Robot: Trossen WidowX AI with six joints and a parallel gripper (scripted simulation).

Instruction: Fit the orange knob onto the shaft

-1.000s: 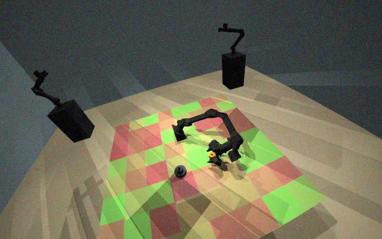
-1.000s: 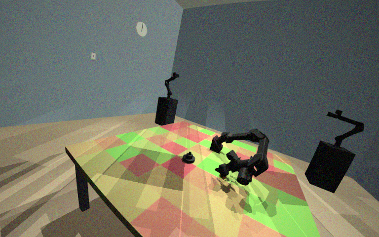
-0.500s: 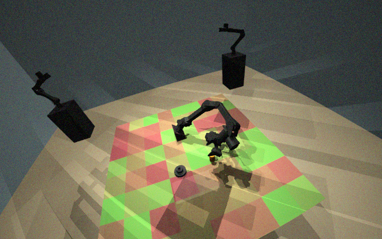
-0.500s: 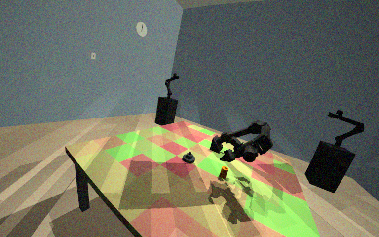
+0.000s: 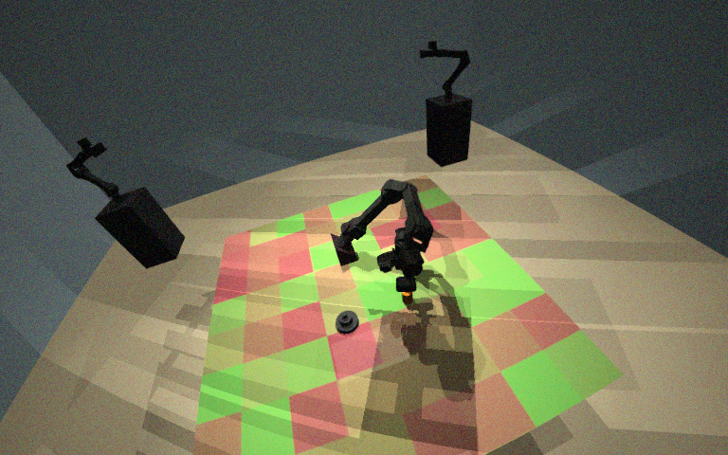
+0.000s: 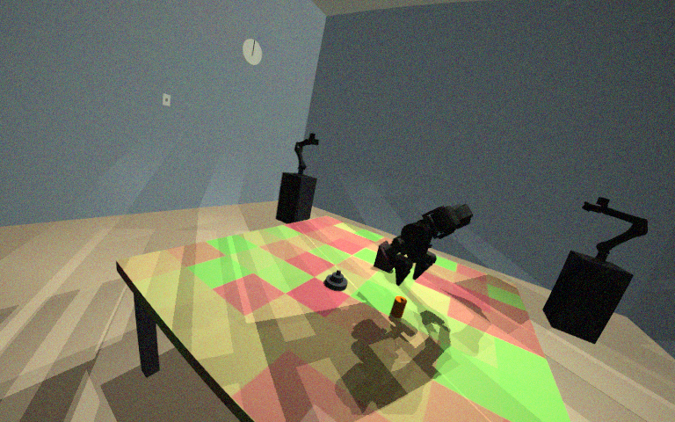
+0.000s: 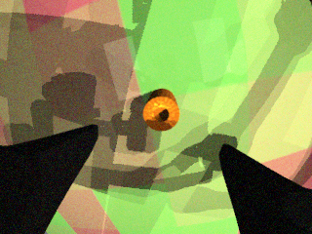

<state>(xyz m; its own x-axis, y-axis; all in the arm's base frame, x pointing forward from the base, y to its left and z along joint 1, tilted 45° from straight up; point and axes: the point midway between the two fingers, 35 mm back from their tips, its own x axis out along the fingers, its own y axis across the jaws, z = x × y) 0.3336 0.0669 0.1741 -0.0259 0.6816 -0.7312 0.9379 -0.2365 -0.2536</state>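
My gripper tip is now 9 cm above the orange knob. Round my gripper tip: round dark pedestal: 24 cm to the right, 9 cm below, 1 cm ahead.
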